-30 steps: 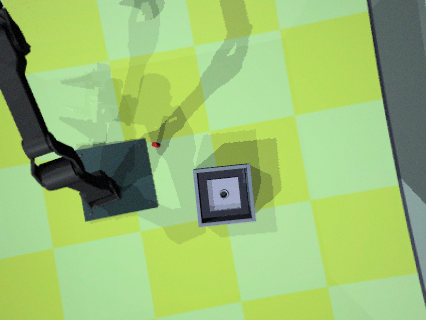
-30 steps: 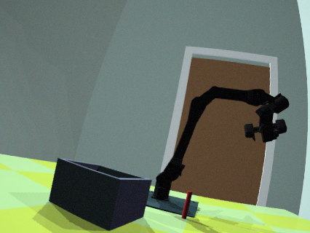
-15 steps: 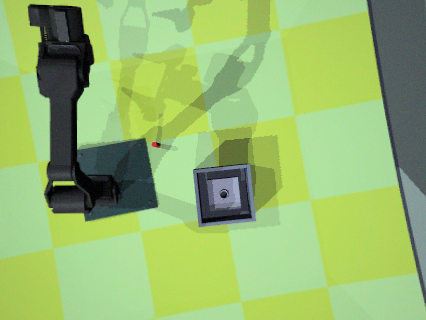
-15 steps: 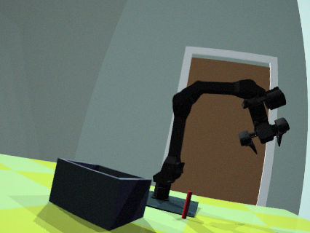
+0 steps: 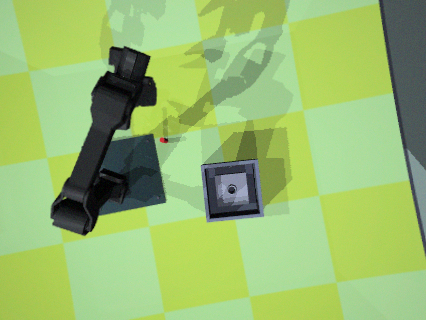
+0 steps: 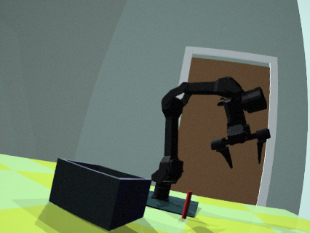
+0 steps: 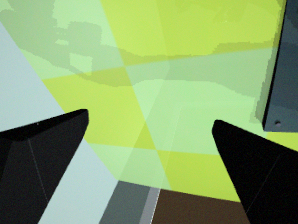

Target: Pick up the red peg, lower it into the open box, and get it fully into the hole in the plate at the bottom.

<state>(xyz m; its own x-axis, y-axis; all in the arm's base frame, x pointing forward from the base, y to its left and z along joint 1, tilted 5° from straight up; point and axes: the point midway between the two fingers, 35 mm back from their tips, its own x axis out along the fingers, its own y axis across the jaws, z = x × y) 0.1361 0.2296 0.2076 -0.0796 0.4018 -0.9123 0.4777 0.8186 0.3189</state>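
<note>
Now: gripper tip 4 cm short of the red peg, 16 cm to the left of it and 14 cm above it. Round my gripper tip: dark box (17 cm ahead, 36 cm to the right, 15 cm below); then pale plate (17 cm ahead, 36 cm to the right, 13 cm below).
</note>
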